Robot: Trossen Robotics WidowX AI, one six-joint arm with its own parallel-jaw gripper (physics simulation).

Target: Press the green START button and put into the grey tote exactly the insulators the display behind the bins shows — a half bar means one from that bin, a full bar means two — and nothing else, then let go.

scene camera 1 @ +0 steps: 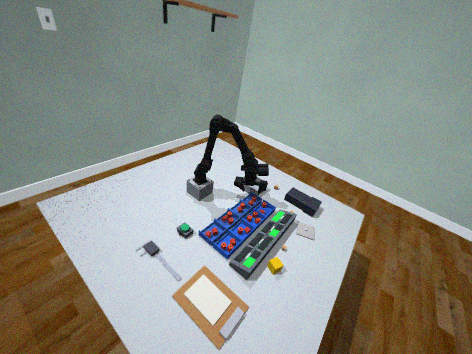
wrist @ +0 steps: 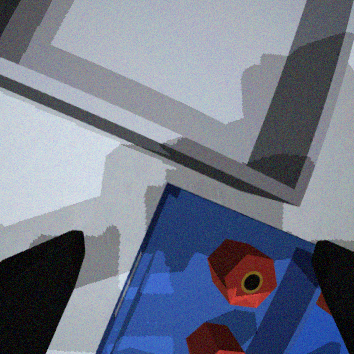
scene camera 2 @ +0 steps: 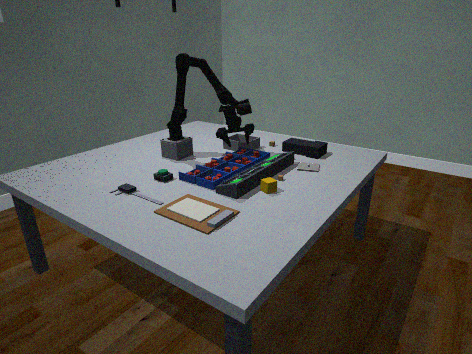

Observation:
My gripper (wrist: 201, 248) is open, with nothing in its grasp. I also see a grey tote (wrist: 246, 100).

